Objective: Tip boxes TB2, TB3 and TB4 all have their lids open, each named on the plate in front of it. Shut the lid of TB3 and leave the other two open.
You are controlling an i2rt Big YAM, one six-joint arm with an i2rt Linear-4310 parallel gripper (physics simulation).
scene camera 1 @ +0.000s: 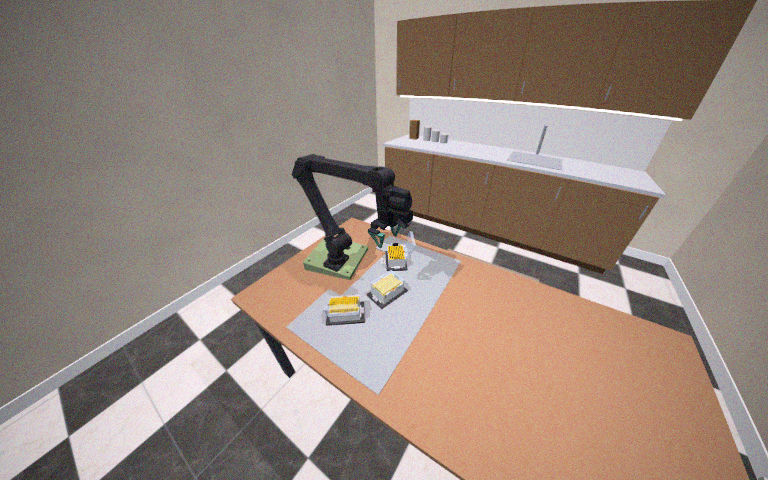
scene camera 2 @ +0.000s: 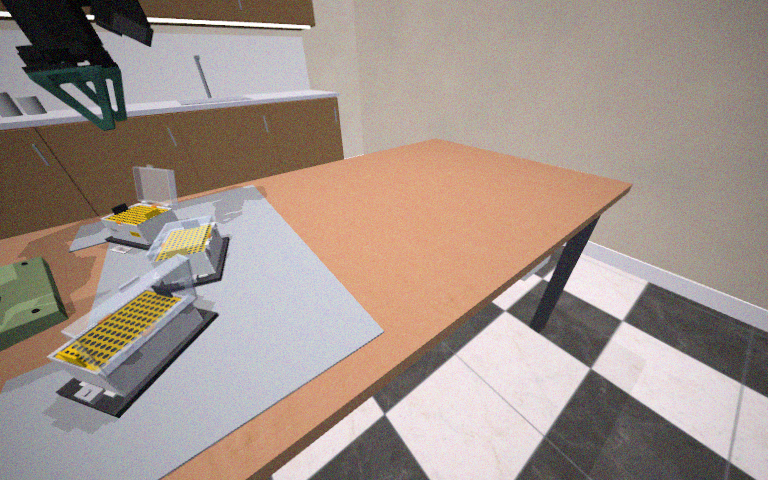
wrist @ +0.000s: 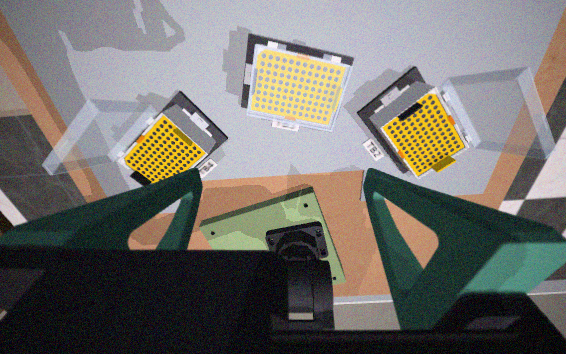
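Seen in the pictures: gripper, fingertip midpoint: [scene camera 1: 387, 241] [scene camera 2: 116, 125] [wrist: 283, 177]; arm's base, origin of the base link: [scene camera 1: 336, 261] [wrist: 297, 241].
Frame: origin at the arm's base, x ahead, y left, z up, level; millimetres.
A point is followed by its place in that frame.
Observation:
The middle box, TB3 [scene camera 1: 387, 288] {x 327, y -109, z 46 mm} [scene camera 2: 186, 244] {x 303, y -123, z 46 mm} [wrist: 300, 86] {x 315, y -75, z 46 mm}, has its clear lid down over the pale yellow rack; its plate is unreadable. TB4 [scene camera 1: 396, 255] {x 275, y 137, z 24 mm} [scene camera 2: 135, 226] [wrist: 162, 147] {x 279, y 151, z 26 mm}, at the far end, has its clear lid [scene camera 1: 412, 241] {x 346, y 163, z 114 mm} [scene camera 2: 154, 183] {x 327, y 201, z 76 mm} [wrist: 75, 135] {x 341, y 179, z 114 mm} standing open. TB2 [scene camera 1: 345, 308] {x 248, y -308, z 108 mm} [scene camera 2: 127, 333] {x 204, y -320, z 70 mm} [wrist: 425, 135], at the near end, has its clear lid [wrist: 495, 110] {x 230, y -303, z 68 mm} open, leaning outward. Plates TB4 [wrist: 207, 167] {x 206, y 126, z -29 mm} and TB2 [wrist: 373, 149] {x 163, y -182, z -29 mm} are readable in the wrist view. My gripper [scene camera 1: 387, 237] {x 303, y -49, z 241 mm} [scene camera 2: 114, 123] {x 303, y -49, z 241 mm} [wrist: 283, 177] {x 303, y -49, z 241 mm} is open and empty, high above the boxes near the TB4 end, touching none.
The boxes stand on a grey mat [scene camera 1: 396, 339] {x 430, y -271, z -31 mm} [scene camera 2: 294, 316] {x 370, y -347, z -31 mm} on the wooden table [scene camera 1: 538, 362] {x 931, y -172, z -34 mm} [scene camera 2: 453, 198] {x 936, y -312, z -34 mm}. The arm's green base plate [scene camera 1: 317, 261] {x -84, y -44, z 10 mm} [scene camera 2: 25, 300] {x 72, y 12, z -8 mm} [wrist: 260, 212] {x 89, y 56, z -11 mm} is beside the mat. A kitchen counter [scene camera 1: 481, 156] stands beyond the table.

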